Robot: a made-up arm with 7 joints.
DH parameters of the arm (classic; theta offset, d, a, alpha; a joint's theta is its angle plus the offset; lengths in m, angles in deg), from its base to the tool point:
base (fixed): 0 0 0 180
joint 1: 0 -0.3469 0 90
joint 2: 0 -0.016 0 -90
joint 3: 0 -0.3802 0 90
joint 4: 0 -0.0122 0 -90
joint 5: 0 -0.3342 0 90
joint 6: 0 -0.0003 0 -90
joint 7: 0 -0.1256 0 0
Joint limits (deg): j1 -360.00..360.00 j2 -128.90..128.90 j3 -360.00..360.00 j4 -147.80..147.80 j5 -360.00..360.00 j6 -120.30..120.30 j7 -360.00..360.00
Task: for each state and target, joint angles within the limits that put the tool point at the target. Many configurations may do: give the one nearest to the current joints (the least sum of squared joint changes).
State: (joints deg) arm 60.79 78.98 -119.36 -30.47 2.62 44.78 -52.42
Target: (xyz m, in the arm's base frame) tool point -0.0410 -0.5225 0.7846
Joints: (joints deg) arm 55.67 37.27 -101.39 -74.24 -7.32 75.93 -52.42
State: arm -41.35 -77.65 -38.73 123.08 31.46 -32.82 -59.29
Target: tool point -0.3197 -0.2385 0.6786
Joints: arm -64.68 -98.80 -24.89 109.59 28.34 -37.04 -59.29
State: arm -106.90 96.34 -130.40 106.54 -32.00 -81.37 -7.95
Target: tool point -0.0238 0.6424 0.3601
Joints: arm -69.60 108.08 -138.24 78.58 -24.72 -82.41 -7.95
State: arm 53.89 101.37 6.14 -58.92 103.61 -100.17 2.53
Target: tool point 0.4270 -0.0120 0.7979
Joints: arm 23.44 67.60 12.86 -65.89 100.55 -88.84 2.53
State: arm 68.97 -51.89 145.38 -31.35 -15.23 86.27 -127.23
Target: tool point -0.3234 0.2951 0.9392
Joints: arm 45.10 -40.68 148.23 -26.24 -21.08 88.77 -127.23
